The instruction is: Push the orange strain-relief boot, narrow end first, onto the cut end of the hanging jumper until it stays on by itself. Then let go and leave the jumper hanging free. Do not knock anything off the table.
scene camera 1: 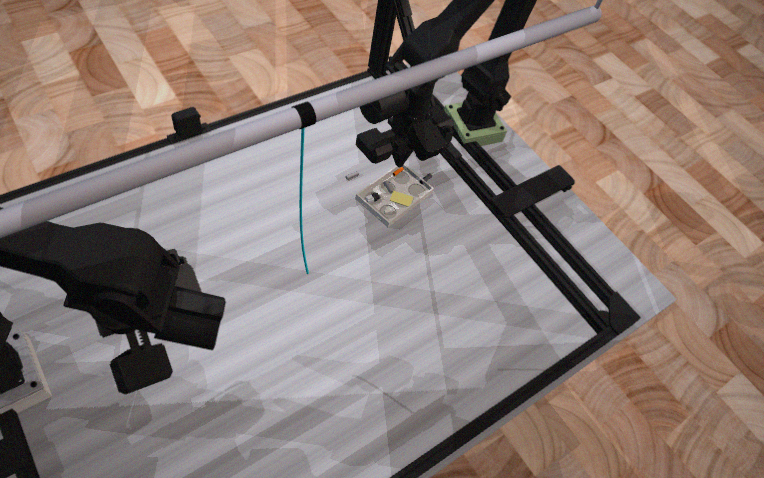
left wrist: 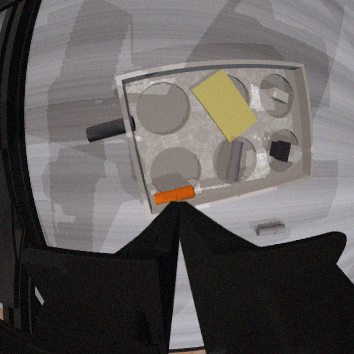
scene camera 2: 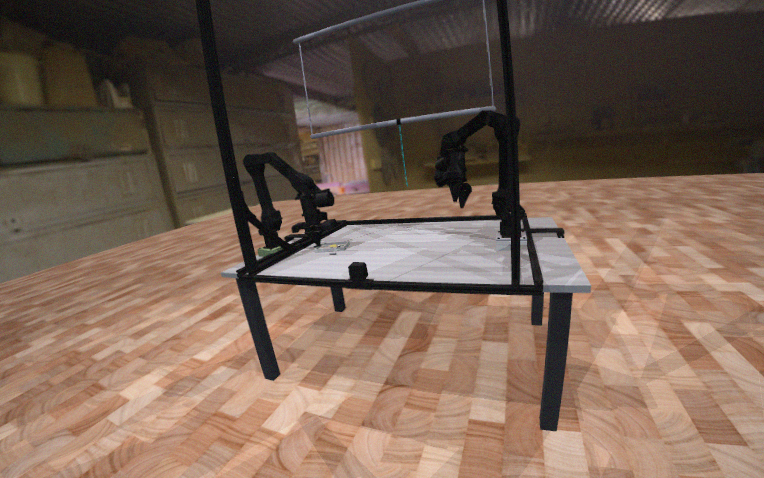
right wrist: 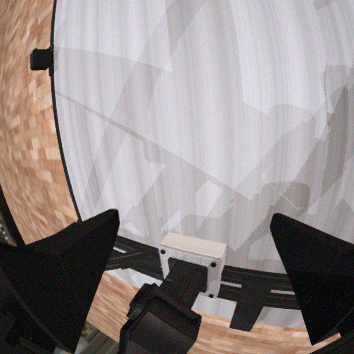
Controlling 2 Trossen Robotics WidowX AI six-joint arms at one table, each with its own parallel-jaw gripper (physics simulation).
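Places are measured from the left arm's base along level axes (x right, y back, z down), in millimetres.
Where they show: left gripper, fingertip midpoint: (scene camera 1: 398, 165) (left wrist: 177, 208) (scene camera 2: 319, 246); right gripper, fingertip midpoint: (scene camera 2: 458, 205) (right wrist: 198, 220); left arm's base, origin of the base link: (scene camera 1: 476, 117) (scene camera 2: 273, 246); right arm's base, origin of the base link: (right wrist: 187, 274).
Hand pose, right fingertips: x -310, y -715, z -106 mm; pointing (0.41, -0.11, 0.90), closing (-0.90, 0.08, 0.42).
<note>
Things, the pixels of their centre, and the offset from my right fingertips. "spot": a spot on its surface instead.
- orange boot, body centre: (left wrist: 174, 194) (scene camera 1: 398, 171) dx +234, dy +510, dz +131 mm
- compartment tray, surface spot: (left wrist: 306, 120) spot: dx +159, dy +430, dz +127 mm
- teal jumper, surface spot: (scene camera 1: 301, 197) (scene camera 2: 402, 152) spot: dx -26, dy +226, dz -209 mm
- rail's black clip, surface spot: (scene camera 1: 304, 114) (scene camera 2: 400, 119) spot: dx -30, dy +224, dz -339 mm
- yellow block, body centre: (left wrist: 225, 104) (scene camera 1: 401, 198) dx +171, dy +492, dz +134 mm
- black-and-white piece, body centre: (left wrist: 285, 151) (scene camera 1: 372, 197) dx +187, dy +439, dz +131 mm
- dark cylinder, body centre: (left wrist: 110, 128) dx +202, dy +556, dz +130 mm
- small grey cylinder, body centre: (left wrist: 270, 229) (scene camera 1: 352, 175) dx +250, dy +421, dz +135 mm
The orange boot (scene camera 1: 398, 171) (left wrist: 174, 195) lies along the inside edge of the compartment tray (scene camera 1: 388, 224) (left wrist: 306, 120). My left gripper (scene camera 1: 400, 163) (left wrist: 177, 208) is shut, its fingertips together with nothing between them; in the left wrist view they appear right against the boot's near side. Whether they touch it I cannot tell. The teal jumper (scene camera 1: 301, 197) (scene camera 2: 402, 155) hangs from the rail's black clip (scene camera 1: 304, 114) (scene camera 2: 398, 121), its cut end bare and free. My right gripper (scene camera 2: 459, 202) (right wrist: 198, 220) is open and empty, above the table on the side of its own arm base.
The tray also holds a yellow block (scene camera 1: 401, 198) (left wrist: 225, 105), a grey cylinder (left wrist: 235, 161) and a black-and-white piece (left wrist: 280, 150). A dark cylinder (left wrist: 110, 129) pokes out at one wall. A small grey cylinder (scene camera 1: 352, 175) (left wrist: 270, 229) lies outside. The pale rail (scene camera 1: 225, 139) (scene camera 2: 354, 129) spans above the table.
</note>
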